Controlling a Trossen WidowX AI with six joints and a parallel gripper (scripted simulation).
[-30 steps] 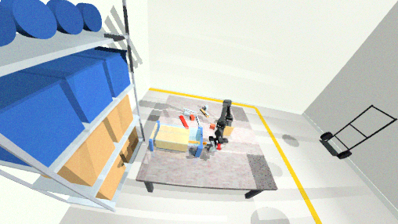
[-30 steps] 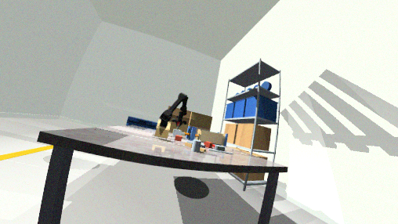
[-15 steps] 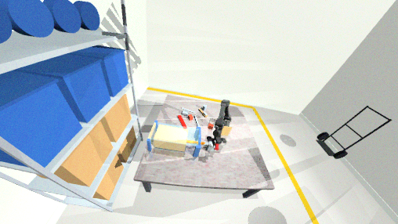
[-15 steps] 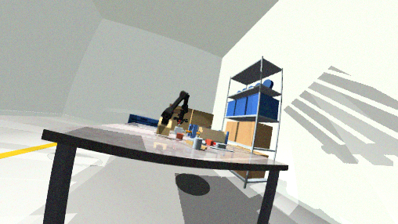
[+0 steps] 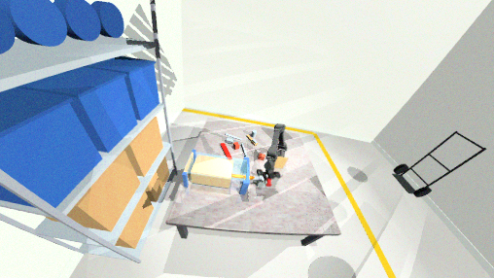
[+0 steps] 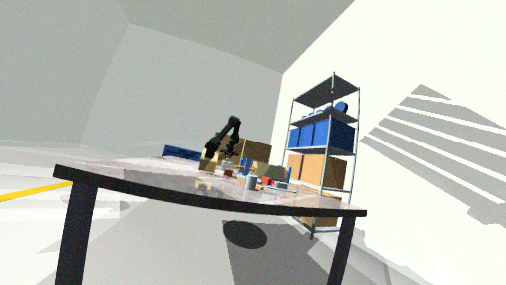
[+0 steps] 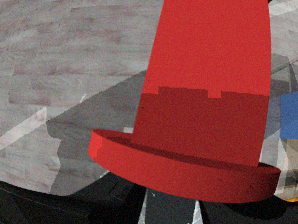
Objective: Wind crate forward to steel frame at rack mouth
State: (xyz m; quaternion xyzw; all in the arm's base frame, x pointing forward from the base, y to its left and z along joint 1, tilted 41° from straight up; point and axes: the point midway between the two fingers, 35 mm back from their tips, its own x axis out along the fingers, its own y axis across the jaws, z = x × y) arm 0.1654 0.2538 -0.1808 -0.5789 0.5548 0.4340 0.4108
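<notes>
Right now my gripper tip is 1 cm past the winch, 8 cm to the left of it and 8 cm above it. Also, from my gripper tip: red bar: 37 cm ahead, 37 cm to the right, 10 cm below.
</notes>
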